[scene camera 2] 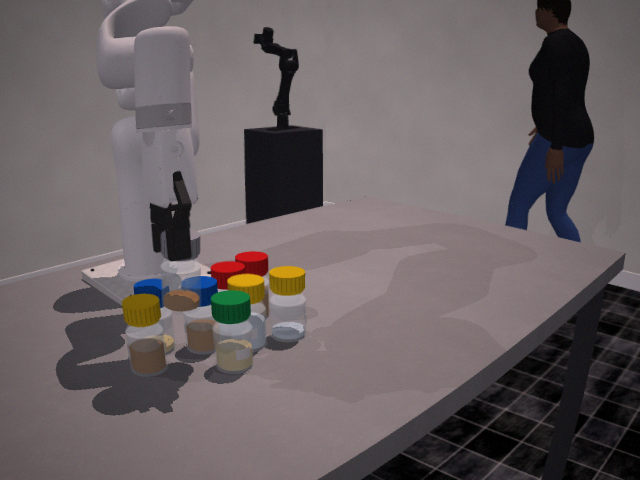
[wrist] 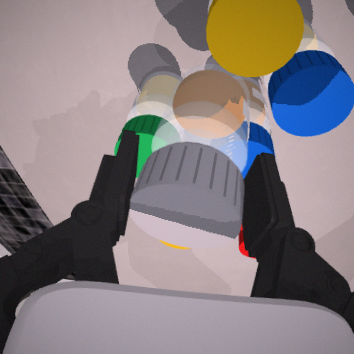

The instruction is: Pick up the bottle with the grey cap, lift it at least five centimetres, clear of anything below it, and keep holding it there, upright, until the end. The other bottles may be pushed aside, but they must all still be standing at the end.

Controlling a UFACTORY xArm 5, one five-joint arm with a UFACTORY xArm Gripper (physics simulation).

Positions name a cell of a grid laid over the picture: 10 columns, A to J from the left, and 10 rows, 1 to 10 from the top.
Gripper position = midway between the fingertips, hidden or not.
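Scene camera 2 shows the gripper (scene camera 2: C6) together with a green-capped bottle (scene camera 2: D7) and a dark-yellow-capped bottle (scene camera 2: C8). In the wrist view the gripper (wrist: F5) appears again, and so does the green-capped bottle (wrist: E3).
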